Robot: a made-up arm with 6 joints.
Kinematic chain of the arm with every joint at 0, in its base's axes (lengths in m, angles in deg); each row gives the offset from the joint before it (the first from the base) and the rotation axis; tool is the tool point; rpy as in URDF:
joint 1: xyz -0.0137 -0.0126 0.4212 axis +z
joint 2: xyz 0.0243 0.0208 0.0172 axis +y
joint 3: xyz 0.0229 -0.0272 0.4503 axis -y
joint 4: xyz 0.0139 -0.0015 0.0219 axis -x
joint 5: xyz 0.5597 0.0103 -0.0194 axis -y
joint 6: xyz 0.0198 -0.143 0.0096 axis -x
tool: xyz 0.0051 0.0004 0.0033 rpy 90 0 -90
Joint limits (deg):
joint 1: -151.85..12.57
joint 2: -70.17..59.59
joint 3: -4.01..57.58
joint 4: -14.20..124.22
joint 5: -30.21..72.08
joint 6: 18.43..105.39
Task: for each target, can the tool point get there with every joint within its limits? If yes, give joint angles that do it. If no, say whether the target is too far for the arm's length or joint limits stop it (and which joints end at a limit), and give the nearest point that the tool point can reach.
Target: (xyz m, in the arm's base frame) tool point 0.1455 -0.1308 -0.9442
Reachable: no: too far | nearest point 0.5263 -0.4135 0.0947 | short by 1.142 m
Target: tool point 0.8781 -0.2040 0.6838
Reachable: yes | joints -12.28 35.65 11.37 96.88 5.93 40.97
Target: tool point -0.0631 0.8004 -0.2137
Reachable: no: joint limits stop it (at a limit: joint 1, joint 2, joint 3, joint 4) | nearest point 0.7441 0.2310 0.1872 | short by 1.066 m
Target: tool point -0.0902 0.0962 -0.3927
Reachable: no: joint limits stop it (at a limit: joint 1, joint 2, joint 3, joint 4, joint 5, joint 6) | nearest point -0.6561 -0.2117 0.0947 | short by 0.808 m
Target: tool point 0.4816 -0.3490 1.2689
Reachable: yes | joints -24.12 12.37 43.38 39.84 37.22 44.84
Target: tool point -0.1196 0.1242 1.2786
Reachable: yes | joints -36.66 -57.53 2.18 113.58 31.64 62.72
